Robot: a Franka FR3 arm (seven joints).
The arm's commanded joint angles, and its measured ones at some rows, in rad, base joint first. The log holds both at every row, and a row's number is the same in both.
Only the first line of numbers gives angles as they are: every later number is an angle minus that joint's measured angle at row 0.
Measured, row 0:
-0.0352, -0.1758, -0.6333, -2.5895, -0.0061, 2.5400, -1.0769
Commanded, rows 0 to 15:
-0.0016, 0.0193, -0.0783, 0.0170, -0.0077, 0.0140, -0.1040
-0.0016, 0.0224, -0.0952, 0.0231, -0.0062, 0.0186, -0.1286
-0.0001, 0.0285, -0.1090, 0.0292, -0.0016, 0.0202, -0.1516
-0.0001, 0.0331, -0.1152, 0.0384, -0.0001, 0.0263, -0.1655
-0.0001, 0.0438, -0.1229, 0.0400, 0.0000, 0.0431, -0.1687
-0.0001, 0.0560, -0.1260, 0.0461, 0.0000, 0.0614, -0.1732
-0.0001, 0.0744, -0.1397, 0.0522, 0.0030, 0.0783, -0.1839
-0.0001, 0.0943, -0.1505, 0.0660, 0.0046, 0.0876, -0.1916
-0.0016, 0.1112, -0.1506, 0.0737, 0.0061, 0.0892, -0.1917
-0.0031, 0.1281, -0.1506, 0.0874, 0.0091, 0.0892, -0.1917
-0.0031, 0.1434, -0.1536, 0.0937, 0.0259, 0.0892, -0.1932
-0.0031, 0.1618, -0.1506, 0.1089, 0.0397, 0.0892, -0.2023
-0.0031, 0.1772, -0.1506, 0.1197, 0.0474, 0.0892, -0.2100
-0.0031, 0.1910, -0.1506, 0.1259, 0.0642, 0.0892, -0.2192
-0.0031, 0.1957, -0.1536, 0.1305, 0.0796, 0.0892, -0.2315
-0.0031, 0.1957, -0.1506, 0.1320, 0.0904, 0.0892, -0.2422
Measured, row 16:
0.0002, 0.1491, -0.1526, 0.1032, 0.0350, 0.0785, -0.1916
